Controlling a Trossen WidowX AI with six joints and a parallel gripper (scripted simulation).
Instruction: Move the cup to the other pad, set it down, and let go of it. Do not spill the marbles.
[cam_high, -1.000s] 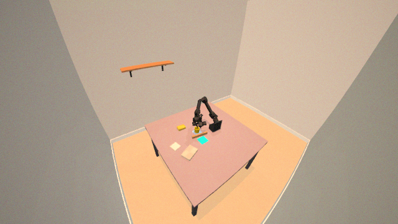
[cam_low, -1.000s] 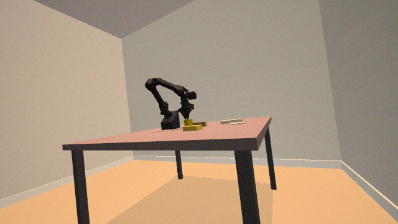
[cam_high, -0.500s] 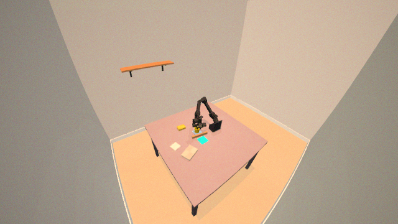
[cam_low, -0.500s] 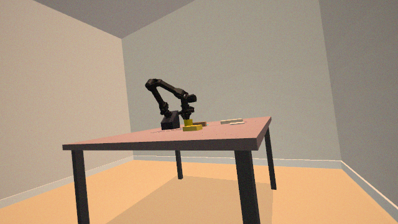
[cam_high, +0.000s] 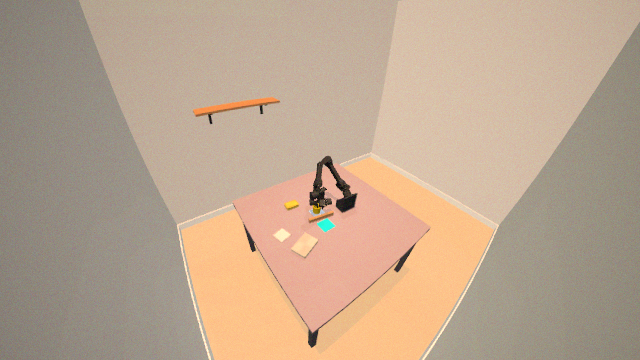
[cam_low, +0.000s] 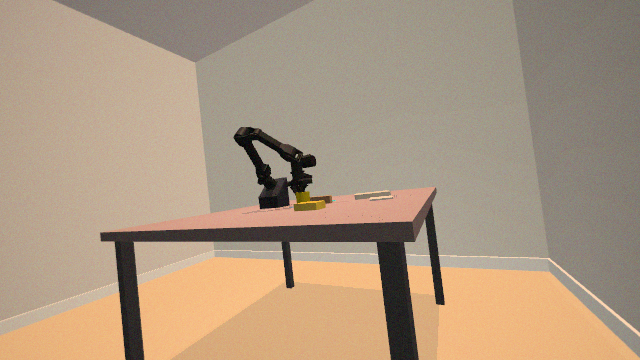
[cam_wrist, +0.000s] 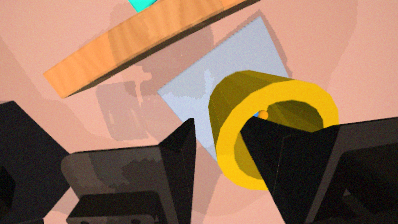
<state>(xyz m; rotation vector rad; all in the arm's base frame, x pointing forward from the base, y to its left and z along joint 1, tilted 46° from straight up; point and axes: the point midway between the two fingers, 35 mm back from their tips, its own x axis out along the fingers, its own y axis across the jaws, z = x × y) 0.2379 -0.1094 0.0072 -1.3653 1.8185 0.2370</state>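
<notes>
The small marble lies 4 cm ahead of my gripper tip, 3 cm to the right of it and 2 cm below it. Round my gripper tip: yellow cup: 2 cm to the right, 2 cm ahead; pale blue pad: 4 cm below, 2 cm ahead, 1 cm to the right; orange wooden bar: 7 cm to the left, 4 cm ahead, 3 cm below.
</notes>
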